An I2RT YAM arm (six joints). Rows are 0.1 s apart.
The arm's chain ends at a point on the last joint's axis. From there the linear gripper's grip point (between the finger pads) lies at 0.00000 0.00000 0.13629 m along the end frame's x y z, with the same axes.
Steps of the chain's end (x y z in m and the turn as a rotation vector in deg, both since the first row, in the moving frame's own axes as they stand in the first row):
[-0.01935 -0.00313 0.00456 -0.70 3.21 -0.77]
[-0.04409 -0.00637 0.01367 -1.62 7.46 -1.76]
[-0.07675 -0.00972 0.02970 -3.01 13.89 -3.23]
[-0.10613 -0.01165 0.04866 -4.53 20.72 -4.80]
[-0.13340 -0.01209 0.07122 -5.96 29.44 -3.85]
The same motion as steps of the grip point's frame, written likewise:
[-0.01171 -0.00152 0.00434 -0.70 3.21 -0.77]
[-0.02634 -0.00280 0.01246 -1.62 7.46 -1.76]
[-0.04386 -0.00356 0.02553 -3.01 13.89 -3.23]
[-0.05757 -0.00317 0.03943 -4.53 20.72 -4.80]
[-0.06612 -0.00086 0.05292 -5.96 29.44 -3.85]

